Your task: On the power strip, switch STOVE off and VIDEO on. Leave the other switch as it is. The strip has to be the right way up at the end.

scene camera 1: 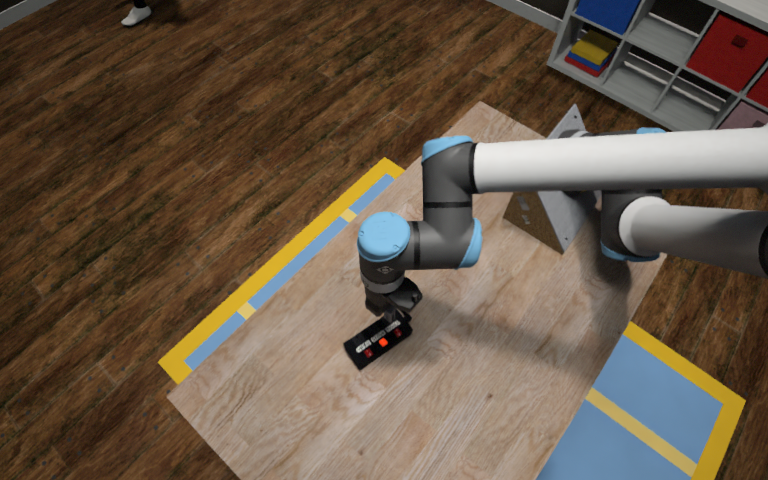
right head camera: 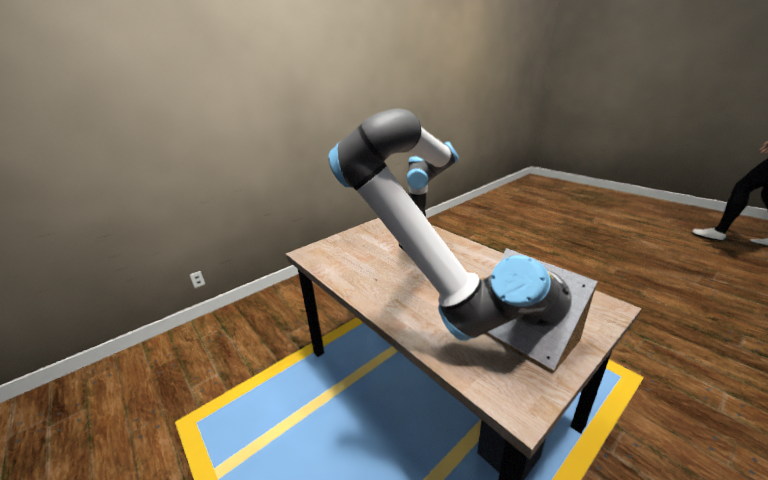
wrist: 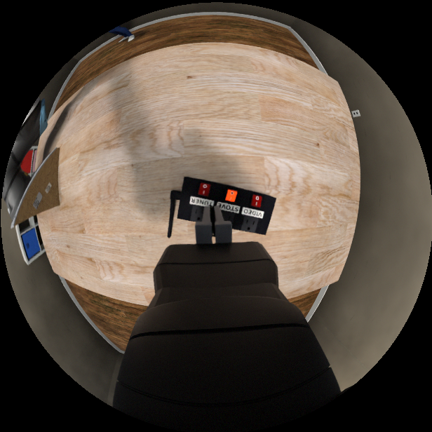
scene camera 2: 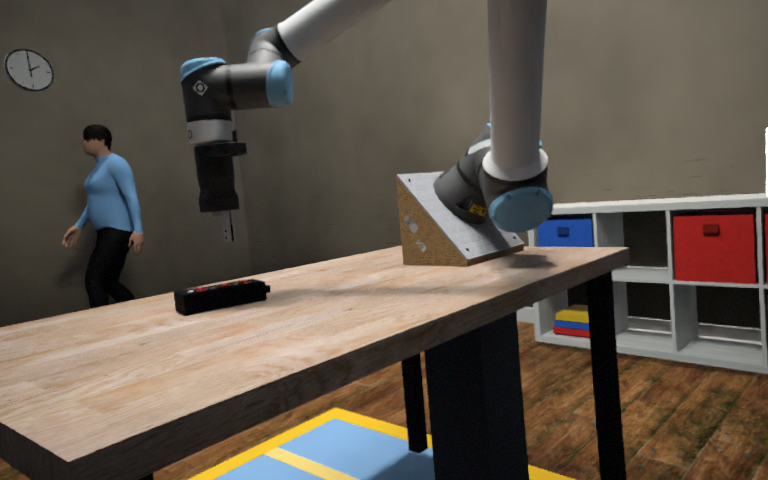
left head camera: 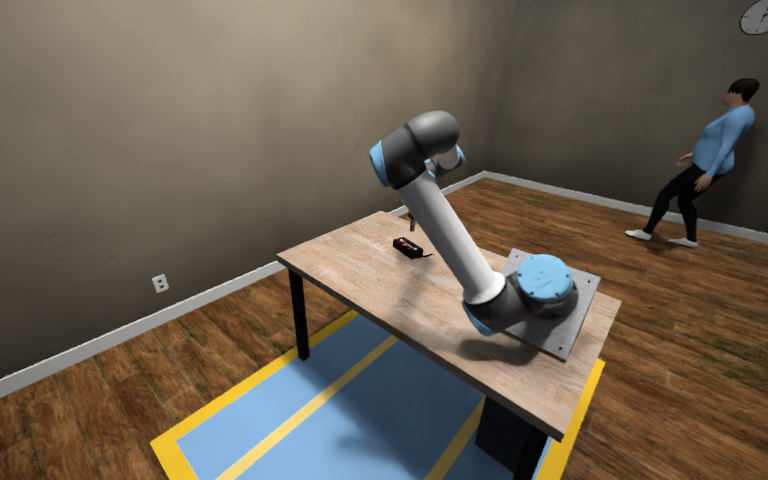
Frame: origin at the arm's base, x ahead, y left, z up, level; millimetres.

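Seen in the pictures: gripper, fingertip midpoint: [scene camera 1: 389, 317] [scene camera 2: 230, 241] [left head camera: 412, 231]; arm's base, link origin: [scene camera 2: 460, 200].
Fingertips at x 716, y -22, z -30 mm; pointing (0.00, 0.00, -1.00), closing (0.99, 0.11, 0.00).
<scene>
Pixels of each thing's top centre, then the offset from my fingertips to it. "spot": a spot on its surface instead. Level surfaces: height alone.
- middle STOVE switch, surface spot: [scene camera 1: 383, 342] spot: 16 mm left, 32 mm ahead, 88 mm down
- TUNER switch, surface spot: [scene camera 1: 397, 332] spot: 21 mm left, 12 mm back, 87 mm down
- VIDEO switch, surface spot: [scene camera 1: 368, 352] spot: 9 mm left, 78 mm ahead, 87 mm down
- table, surface height: 133 mm down
The black power strip [left head camera: 408, 249] [scene camera 1: 355, 346] [scene camera 2: 220, 300] [wrist: 270, 210] lies switch side up on the table; the arm hides it in the right head view. In the wrist view its labels read upside down. The middle STOVE switch [wrist: 231, 195] [scene camera 1: 383, 342] glows orange. The TUNER switch [wrist: 204, 189] [scene camera 1: 397, 332], at the cord end, and the VIDEO switch [wrist: 256, 200] [scene camera 1: 368, 352], at the other end, are dark red. My gripper [wrist: 211, 215] [scene camera 2: 228, 240] is shut and empty, pointing down above the strip, with a gap below it. In the wrist view its tips overlap the socket side near TUNER and STOVE.
A short black cord [wrist: 171, 215] sticks out from the strip's TUNER end. The arm's wedge-shaped base mount [scene camera 2: 433, 243] [scene camera 1: 532, 226] stands on the table [scene camera 2: 317, 316]. A shelf unit [scene camera 2: 673, 271] stands beyond the table. A person [left head camera: 719, 147] [scene camera 2: 110, 198] is by the wall.
</scene>
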